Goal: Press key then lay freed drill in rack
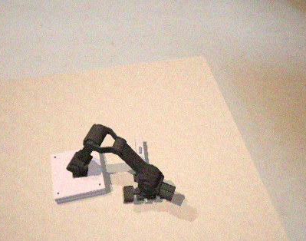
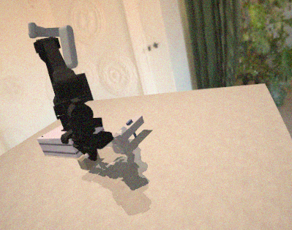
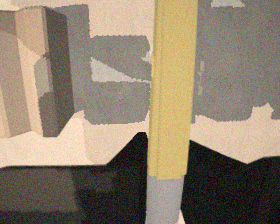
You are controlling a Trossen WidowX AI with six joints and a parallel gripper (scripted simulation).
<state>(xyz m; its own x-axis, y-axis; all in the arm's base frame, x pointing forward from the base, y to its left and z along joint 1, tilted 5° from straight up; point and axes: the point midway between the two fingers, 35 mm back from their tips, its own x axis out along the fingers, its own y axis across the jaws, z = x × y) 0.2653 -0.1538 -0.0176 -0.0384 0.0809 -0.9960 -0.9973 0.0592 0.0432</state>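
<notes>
The tan rack lies 7 cm behind my gripper tip, 4 cm to the left of it and 3 cm below it. The rest, counted from my gripper tip: blue key 22 cm to the left, 2 cm ahead.
</notes>
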